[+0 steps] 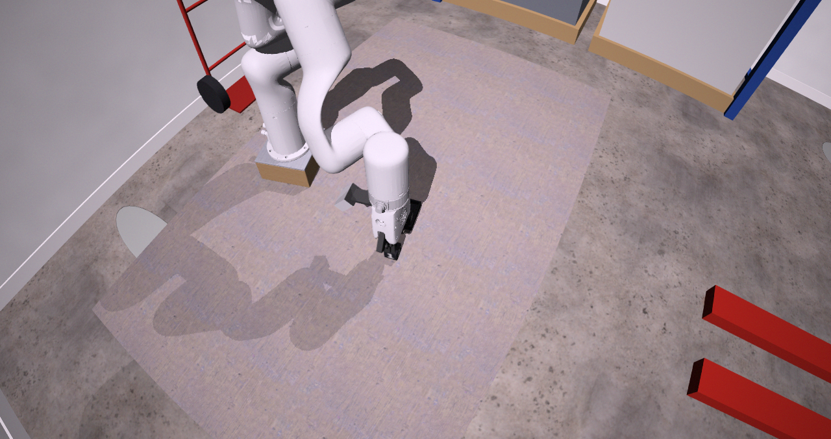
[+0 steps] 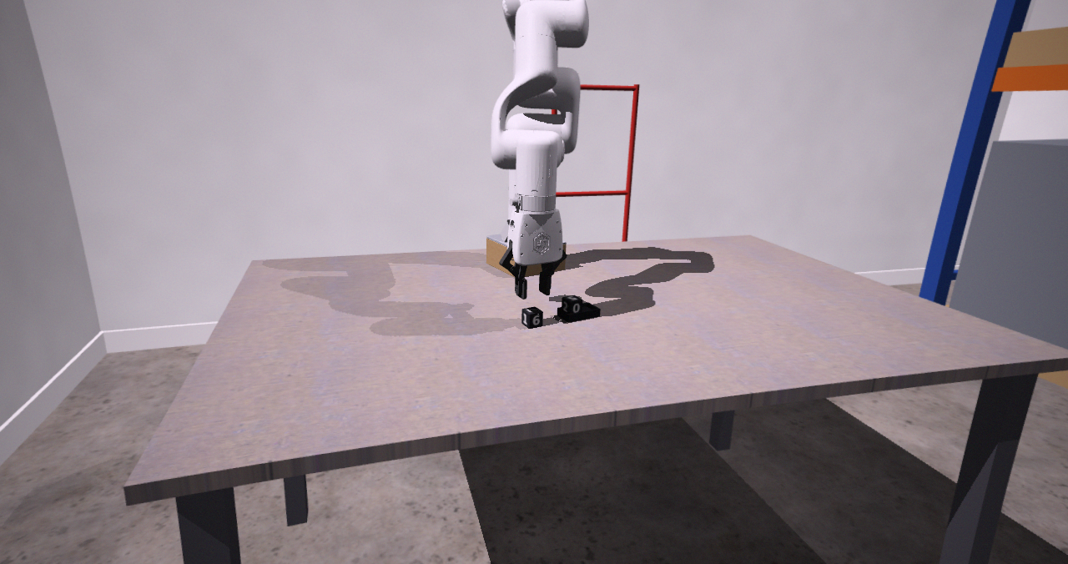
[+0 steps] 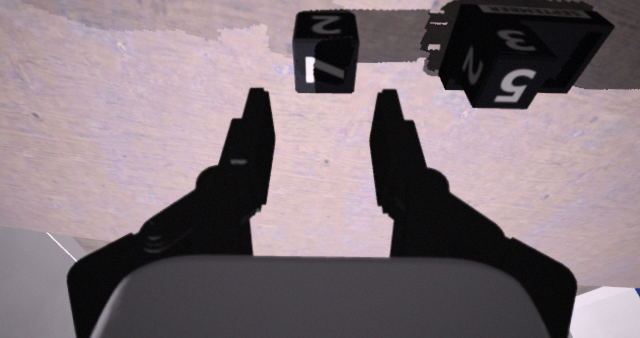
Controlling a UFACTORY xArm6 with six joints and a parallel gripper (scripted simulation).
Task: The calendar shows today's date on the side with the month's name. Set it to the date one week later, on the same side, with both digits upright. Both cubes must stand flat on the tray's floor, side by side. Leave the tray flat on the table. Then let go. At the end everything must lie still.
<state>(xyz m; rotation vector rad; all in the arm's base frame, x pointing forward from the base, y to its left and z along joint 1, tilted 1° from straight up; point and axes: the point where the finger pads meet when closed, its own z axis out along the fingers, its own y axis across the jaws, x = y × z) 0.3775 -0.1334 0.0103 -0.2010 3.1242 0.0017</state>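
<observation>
My gripper is now 2 cm past the black tray, 11 cm to the right of it and 7 cm above it.
</observation>
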